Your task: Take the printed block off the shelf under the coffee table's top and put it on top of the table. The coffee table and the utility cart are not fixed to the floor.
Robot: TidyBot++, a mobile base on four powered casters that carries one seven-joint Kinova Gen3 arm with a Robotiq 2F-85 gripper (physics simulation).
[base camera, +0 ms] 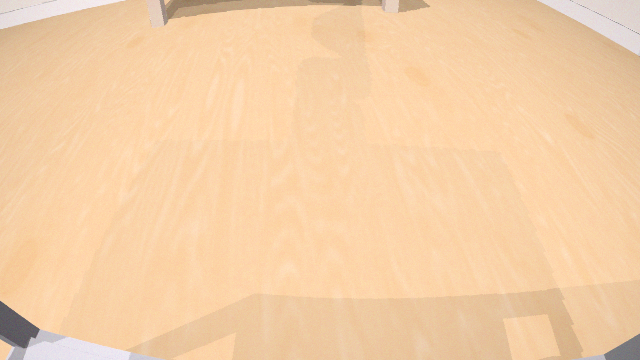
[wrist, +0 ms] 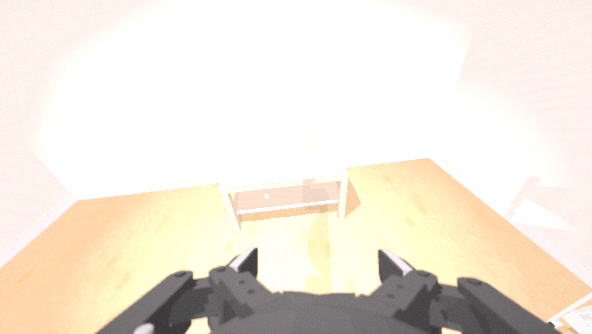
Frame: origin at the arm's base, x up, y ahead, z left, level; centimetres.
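Seen in the pictures: gripper, fingertip midpoint: (wrist: 316,262).
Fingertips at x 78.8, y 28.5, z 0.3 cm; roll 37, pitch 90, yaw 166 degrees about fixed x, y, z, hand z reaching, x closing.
Note:
A point is followed by its place in that frame.
The coffee table (base camera: 157,12) @[y 123.0, x -34.0, z 62.3 cm] (wrist: 342,200) @[y 134.9, x -18.9, z -20.6 cm] stands well ahead; in the base camera view parts of its front legs show at the top edge. In the wrist view its pale top blends into the bright wall, and the shelf (wrist: 287,206) @[y 134.8, x -24.7, z 22.1 cm] shows under it. The printed block (wrist: 266,195) @[y 144.8, x -21.8, z 40.4 cm] is a tiny pale spot on the shelf, left of the middle; its print cannot be made out. My gripper (wrist: 316,262) @[y 28.5, x 78.8, z 0.3 cm] is open and empty, far from the table and the block.
White walls with skirting (base camera: 590,22) @[y 170.4, x -37.0, z -136.2 cm] stand behind the table and at both sides. A pale object (wrist: 581,317) @[y 66.9, x -26.5, z -118.1 cm] with a dark corner, perhaps part of the utility cart, shows at the wrist view's lower right edge. Shadows lie on the wooden floor (base camera: 320,200) @[y 41.7, x -39.7, z 0.8 cm].

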